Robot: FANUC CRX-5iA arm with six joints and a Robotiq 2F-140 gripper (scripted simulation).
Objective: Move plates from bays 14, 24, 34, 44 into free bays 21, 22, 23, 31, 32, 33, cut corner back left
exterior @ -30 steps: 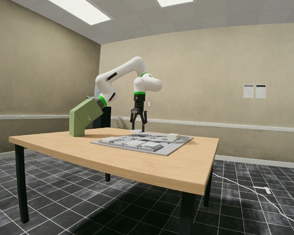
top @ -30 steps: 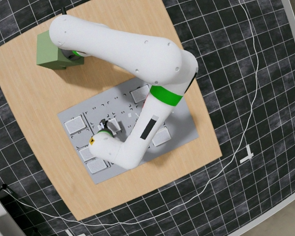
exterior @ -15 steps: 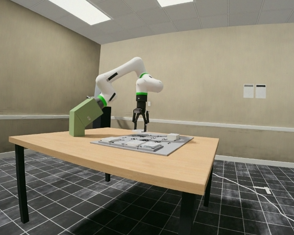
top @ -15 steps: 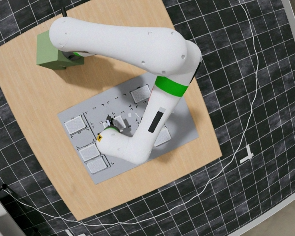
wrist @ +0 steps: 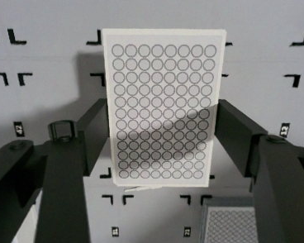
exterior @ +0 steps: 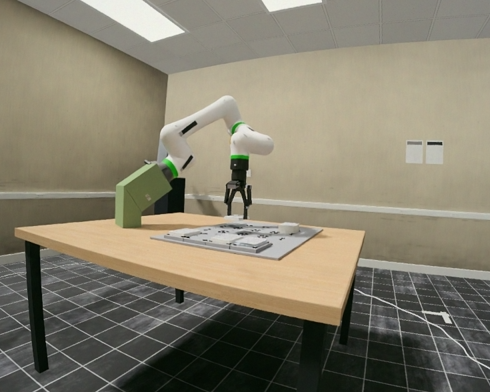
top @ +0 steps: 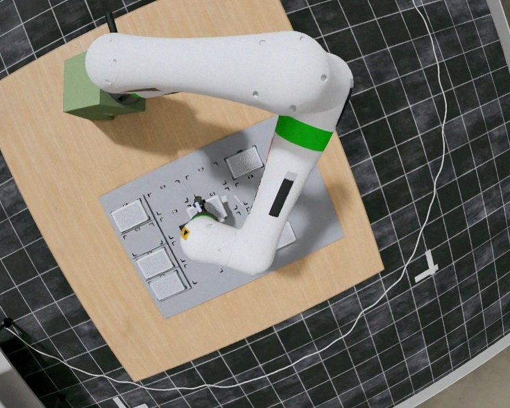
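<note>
The sealed plate lies 14 cm behind my hand, 18 cm to the left of it and 9 cm below it. The rest, counted from my hand: white block 17 cm ahead, 24 cm to the left, 8 cm below.
</note>
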